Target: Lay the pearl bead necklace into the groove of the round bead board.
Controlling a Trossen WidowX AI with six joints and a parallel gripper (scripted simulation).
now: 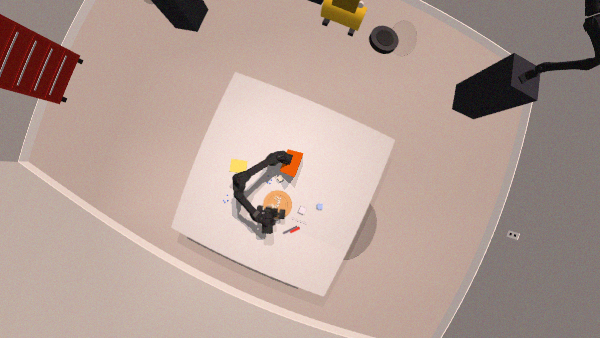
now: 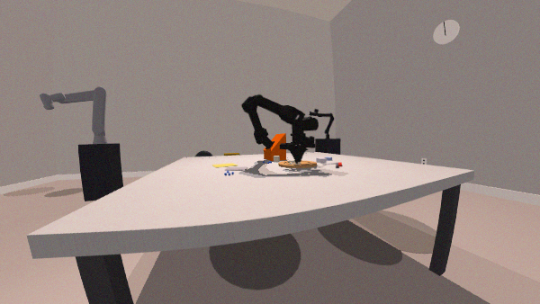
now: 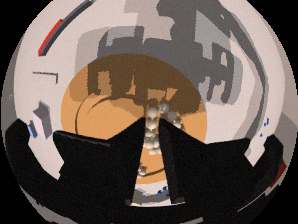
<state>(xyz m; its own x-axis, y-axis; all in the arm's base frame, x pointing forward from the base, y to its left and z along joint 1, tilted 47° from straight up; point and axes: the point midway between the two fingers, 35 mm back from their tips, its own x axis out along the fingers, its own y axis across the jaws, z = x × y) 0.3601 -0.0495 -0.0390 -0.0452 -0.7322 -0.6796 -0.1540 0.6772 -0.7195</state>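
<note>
My gripper tip is now 40 mm past the round tan bead board, 20 mm to the right of it and 10 mm above it. The rest, counted from my gripper tip: tool (170 mm to the left, 100 mm ahead, 10 mm below); then white square (200 mm to the left, 60 mm behind); then pale blue cube (310 mm to the left, 120 mm behind, 10 mm below).
</note>
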